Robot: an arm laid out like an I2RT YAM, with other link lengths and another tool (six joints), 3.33 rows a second.
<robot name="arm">
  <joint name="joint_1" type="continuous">
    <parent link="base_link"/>
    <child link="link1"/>
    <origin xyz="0 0 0.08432" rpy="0 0 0"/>
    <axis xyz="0 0 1"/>
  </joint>
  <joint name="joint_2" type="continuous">
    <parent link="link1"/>
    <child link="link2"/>
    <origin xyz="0.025 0.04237 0.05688" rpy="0 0 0"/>
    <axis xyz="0 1 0"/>
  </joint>
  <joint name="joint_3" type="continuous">
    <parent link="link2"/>
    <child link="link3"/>
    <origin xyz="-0.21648 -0.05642 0" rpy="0 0 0"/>
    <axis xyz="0 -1 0"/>
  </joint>
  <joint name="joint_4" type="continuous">
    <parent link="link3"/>
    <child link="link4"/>
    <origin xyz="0.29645 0.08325 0.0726" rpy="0 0 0"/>
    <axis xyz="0 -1 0"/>
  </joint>
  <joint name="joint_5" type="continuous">
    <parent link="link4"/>
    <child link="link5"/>
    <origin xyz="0.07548 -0.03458 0.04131" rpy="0 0 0"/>
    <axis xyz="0 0 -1"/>
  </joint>
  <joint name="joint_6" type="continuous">
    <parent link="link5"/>
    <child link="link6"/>
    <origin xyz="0.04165 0 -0.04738" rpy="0 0 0"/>
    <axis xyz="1 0 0"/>
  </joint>
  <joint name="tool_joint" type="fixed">
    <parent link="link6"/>
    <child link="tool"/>
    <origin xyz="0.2 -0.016 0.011" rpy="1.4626 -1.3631 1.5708"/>
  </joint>
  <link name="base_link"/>
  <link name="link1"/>
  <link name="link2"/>
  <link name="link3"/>
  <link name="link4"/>
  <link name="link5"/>
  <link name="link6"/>
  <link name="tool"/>
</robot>
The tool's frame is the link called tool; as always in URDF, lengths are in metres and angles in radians. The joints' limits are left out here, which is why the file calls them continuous.
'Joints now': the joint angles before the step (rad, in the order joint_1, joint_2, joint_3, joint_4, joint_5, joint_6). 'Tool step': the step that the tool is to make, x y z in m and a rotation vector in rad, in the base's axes. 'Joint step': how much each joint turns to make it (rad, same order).
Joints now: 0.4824 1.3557 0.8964 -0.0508 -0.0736 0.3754
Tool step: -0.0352 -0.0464 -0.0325 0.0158 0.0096 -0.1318
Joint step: 0.0041 -0.2276 -0.2821 0.0549 0.1096 0.0824
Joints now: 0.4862 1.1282 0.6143 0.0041 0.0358 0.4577
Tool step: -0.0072 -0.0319 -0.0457 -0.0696 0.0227 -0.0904
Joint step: -0.0002 0.0161 -0.1056 0.0689 0.1036 0.0023
